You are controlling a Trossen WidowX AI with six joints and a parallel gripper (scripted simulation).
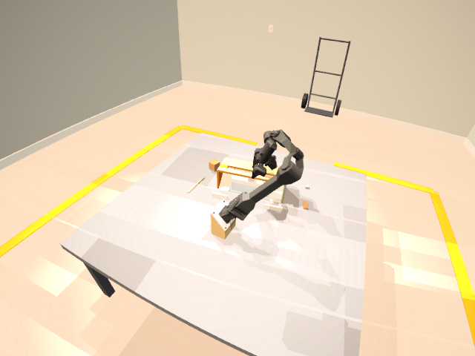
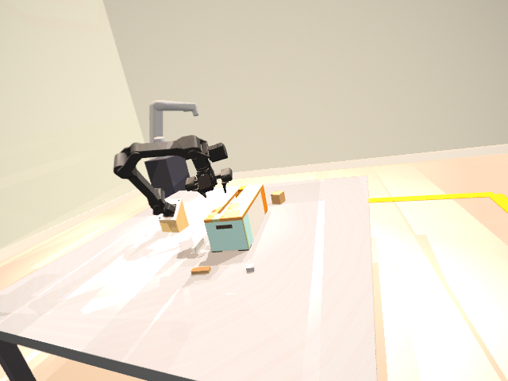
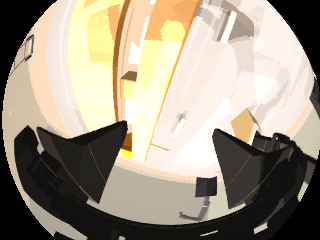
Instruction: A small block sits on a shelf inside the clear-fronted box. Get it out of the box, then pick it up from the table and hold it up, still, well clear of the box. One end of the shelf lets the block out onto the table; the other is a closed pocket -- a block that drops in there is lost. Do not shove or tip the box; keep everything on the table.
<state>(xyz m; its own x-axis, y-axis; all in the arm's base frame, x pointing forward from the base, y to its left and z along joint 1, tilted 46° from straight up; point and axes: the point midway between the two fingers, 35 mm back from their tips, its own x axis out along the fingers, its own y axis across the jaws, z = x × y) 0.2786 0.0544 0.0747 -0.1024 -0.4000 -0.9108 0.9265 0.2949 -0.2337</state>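
Now: gripper tip 4 cm short of the box, 2 cm to the right of it and 10 cm above it. The rest, counted from my gripper tip: tan cube: 14 cm ahead, 32 cm to the left, 14 cm below; then thin stick: 6 cm behind, 32 cm to the left, 16 cm below; then flat orange piece: 8 cm ahead, 29 cm to the right, 16 cm below.
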